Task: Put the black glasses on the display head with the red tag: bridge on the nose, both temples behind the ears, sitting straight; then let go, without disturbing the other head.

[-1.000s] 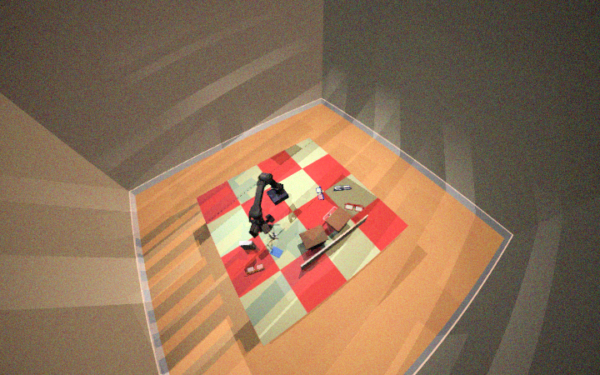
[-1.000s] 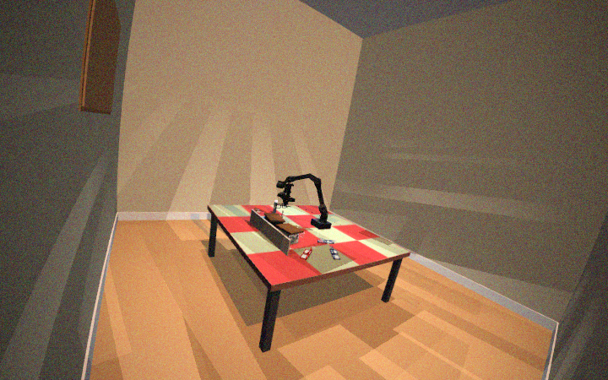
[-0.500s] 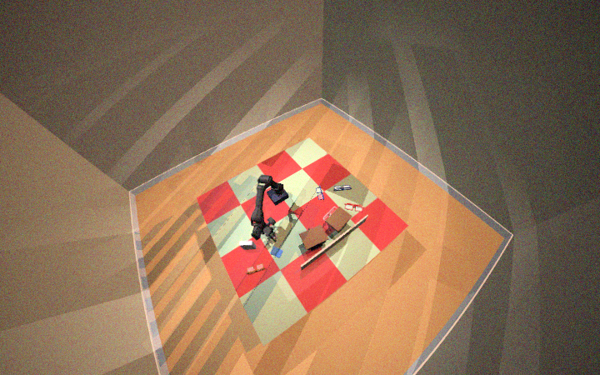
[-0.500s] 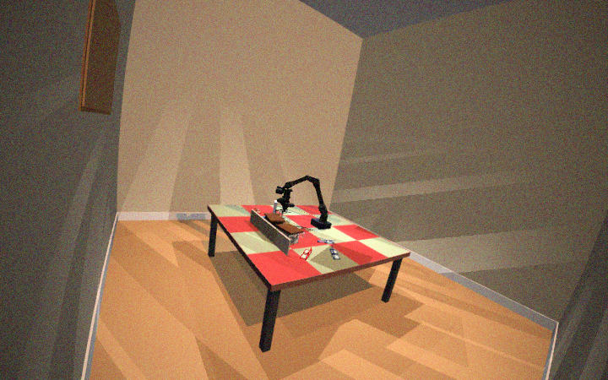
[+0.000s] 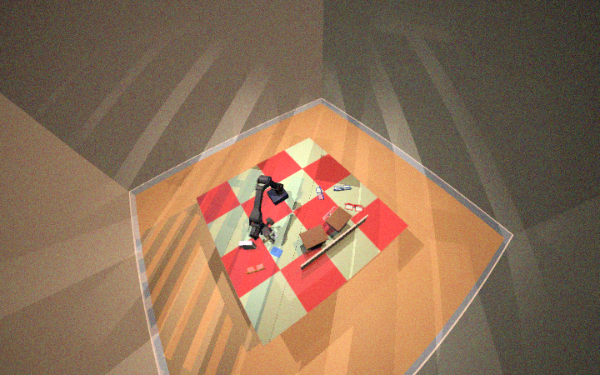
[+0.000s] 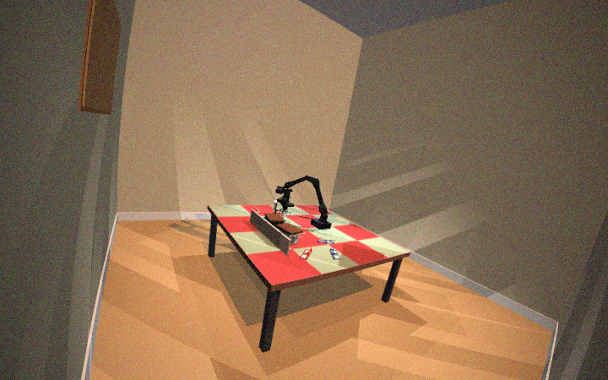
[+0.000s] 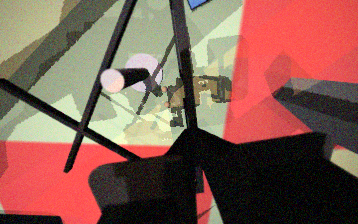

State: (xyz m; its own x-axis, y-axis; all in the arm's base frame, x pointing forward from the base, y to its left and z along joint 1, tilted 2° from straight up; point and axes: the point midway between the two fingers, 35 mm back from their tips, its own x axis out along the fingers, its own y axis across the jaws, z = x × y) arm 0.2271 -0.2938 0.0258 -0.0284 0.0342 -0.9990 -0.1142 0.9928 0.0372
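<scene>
My gripper tip is 150 mm short of the blue square, 20 mm to the left of it and 50 mm above it. Also, from my gripper tip: long pale board: 390 mm ahead, 340 mm to the left; then grey object: 150 mm to the right.
</scene>
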